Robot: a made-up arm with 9 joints.
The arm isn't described. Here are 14 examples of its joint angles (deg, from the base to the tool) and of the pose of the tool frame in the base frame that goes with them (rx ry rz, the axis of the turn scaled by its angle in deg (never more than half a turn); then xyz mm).
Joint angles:
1: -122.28 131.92 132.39 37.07 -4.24 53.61 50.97 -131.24 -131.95
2: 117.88 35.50 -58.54 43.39 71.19 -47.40 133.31 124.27 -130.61
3: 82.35 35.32 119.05 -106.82 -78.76 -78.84 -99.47 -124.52 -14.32
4: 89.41 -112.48 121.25 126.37 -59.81 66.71 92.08 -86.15 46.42
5: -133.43 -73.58 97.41 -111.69 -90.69 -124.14 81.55 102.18 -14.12
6: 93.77 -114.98 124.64 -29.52 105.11 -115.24 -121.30 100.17 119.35
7: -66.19 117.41 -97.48 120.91 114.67 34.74 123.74 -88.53 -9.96
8: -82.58 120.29 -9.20 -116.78 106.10 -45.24 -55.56 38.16 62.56
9: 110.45 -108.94 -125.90 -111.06 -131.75 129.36 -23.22 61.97 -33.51
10: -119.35 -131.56 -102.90 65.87 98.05 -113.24 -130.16 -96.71 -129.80
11: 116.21 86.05 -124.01 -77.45 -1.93 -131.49 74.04 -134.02 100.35
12: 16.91 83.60 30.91 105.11 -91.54 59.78 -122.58 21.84 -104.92
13: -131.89 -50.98 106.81 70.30 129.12 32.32 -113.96 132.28 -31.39
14: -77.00 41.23 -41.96 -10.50 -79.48 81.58 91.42 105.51 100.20
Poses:
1: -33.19 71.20 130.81 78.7 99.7 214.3
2: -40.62 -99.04 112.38 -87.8 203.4 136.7
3: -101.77 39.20 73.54 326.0 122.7 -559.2
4: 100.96 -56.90 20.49 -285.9 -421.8 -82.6
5: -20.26 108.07 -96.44 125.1 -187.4 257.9
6: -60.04 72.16 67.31 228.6 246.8 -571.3
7: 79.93 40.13 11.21 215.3 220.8 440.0
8: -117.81 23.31 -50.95 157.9 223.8 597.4
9: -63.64 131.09 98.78 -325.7 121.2 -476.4
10: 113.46 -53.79 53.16 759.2 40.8 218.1
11: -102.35 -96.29 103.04 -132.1 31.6 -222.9
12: 95.08 -85.27 -26.44 -515.4 9.2 -106.2
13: 50.32 -154.19 -71.42 -235.3 193.3 -66.1
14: 115.16 17.59 -61.47 -170.2 -378.6 -73.3
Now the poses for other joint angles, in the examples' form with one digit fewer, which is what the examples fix.
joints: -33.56 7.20 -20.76 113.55 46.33 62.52 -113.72 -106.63 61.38
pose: -124.3 57.5 -74.2 -343 -399 354
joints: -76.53 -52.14 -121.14 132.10 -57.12 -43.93 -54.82 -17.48 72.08
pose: -59.2 -59.4 146.8 -129 46 301
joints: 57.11 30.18 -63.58 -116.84 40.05 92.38 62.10 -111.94 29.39
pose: -34.5 13.5 -22.0 67 138 98
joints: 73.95 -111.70 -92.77 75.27 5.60 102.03 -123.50 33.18 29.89
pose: -40.2 45.8 140.7 -137 556 151
